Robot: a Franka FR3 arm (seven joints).
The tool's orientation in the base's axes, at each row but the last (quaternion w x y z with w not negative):
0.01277, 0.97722, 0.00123, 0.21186
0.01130, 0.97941, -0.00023, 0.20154
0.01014, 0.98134, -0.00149, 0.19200
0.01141, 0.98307, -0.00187, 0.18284
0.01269, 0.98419, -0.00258, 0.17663
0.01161, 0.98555, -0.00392, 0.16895
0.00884, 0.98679, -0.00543, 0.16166
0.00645, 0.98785, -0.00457, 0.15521
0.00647, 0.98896, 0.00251, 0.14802
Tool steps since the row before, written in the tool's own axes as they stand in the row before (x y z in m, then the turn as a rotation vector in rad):
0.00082, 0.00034, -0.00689, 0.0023, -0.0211, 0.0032
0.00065, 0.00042, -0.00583, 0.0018, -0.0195, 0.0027
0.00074, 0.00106, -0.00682, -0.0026, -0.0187, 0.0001
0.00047, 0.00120, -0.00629, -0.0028, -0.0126, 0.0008
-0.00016, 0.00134, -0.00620, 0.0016, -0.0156, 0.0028
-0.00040, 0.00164, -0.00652, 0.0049, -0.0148, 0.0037
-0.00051, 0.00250, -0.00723, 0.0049, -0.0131, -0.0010
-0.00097, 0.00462, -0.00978, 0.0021, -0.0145, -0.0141
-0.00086, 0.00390, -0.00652, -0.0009, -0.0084, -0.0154
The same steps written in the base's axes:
-0.00211, -0.00017, 0.00662, 0.0035, 0.0210, -0.0025
-0.00171, -0.00029, 0.00562, 0.0028, 0.0194, -0.0022
-0.00189, -0.00092, 0.00662, -0.0022, 0.0187, -0.0014
-0.00183, -0.00105, 0.00606, -0.0022, 0.0126, -0.0020
-0.00232, -0.00118, 0.00579, 0.0026, 0.0155, -0.0024
-0.00257, -0.00148, 0.00605, 0.0060, 0.0147, -0.0022
-0.00282, -0.00236, 0.00673, 0.0045, 0.0131, 0.0023
-0.00397, -0.00447, 0.00906, -0.0022, 0.0147, 0.0139
-0.00272, -0.00383, 0.00603, -0.0054, 0.0086, 0.0143

